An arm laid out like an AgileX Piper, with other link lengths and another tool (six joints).
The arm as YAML. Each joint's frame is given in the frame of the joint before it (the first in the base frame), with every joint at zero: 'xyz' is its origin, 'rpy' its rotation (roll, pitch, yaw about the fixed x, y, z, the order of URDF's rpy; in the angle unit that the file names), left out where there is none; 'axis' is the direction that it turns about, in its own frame. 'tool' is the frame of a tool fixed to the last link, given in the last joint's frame.
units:
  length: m
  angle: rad
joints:
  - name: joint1
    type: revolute
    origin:
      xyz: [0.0, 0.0, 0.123]
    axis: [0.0, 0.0, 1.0]
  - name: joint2
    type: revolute
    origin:
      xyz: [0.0, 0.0, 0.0]
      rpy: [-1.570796, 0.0, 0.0]
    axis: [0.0, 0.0, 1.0]
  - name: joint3
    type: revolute
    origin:
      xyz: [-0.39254, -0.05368, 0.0]
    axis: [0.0, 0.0, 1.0]
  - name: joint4
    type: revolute
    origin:
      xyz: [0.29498, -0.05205, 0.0]
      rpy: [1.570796, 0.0, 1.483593]
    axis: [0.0, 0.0, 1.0]
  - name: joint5
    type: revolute
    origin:
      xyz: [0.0, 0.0, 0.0]
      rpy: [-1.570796, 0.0, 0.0]
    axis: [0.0, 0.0, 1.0]
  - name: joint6
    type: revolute
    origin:
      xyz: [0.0, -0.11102, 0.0]
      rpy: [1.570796, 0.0, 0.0]
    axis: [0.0, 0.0, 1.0]
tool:
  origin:
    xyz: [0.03, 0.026, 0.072]
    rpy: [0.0, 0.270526, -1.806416]
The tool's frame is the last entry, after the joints.
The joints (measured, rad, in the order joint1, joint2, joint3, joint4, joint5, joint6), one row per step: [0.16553 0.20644 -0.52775 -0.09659 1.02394 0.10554]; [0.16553 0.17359 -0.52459 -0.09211 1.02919 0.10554]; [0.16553 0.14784 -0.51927 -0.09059 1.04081 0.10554]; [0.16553 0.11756 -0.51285 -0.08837 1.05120 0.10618]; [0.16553 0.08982 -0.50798 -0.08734 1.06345 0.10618]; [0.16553 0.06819 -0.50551 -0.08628 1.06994 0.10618]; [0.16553 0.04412 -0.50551 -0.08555 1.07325 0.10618]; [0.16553 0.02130 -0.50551 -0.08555 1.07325 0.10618]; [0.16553 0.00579 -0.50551 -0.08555 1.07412 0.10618]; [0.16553 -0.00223 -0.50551 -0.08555 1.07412 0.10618]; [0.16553 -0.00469 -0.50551 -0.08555 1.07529 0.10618]
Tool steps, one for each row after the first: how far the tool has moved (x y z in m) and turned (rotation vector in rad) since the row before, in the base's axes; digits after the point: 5 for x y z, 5 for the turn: [-0.00545 -0.00016 -0.00119 0.00826 -0.02342 0.00139]; [-0.00495 -0.00064 -0.00325 0.00326 -0.00844 -0.00030]; [-0.00527 -0.00053 -0.00357 0.00513 -0.01289 -0.00017]; [-0.00501 -0.00073 -0.00343 0.00315 -0.01029 -0.00046]; [-0.00352 -0.00044 -0.00182 0.00327 -0.01232 0.00003]; [-0.00355 -0.00048 -0.00050 0.00418 -0.02036 0.00013]; [-0.00297 -0.00050 -0.00010 0.00376 -0.02251 0.00000]; [-0.00211 -0.00036 -0.00024 0.00245 -0.01444 -0.00006]; [-0.00104 -0.00017 -0.00007 0.00132 -0.00791 0.00000]; [-0.00044 -0.00008 -0.00020 0.00027 -0.00127 -0.00008]
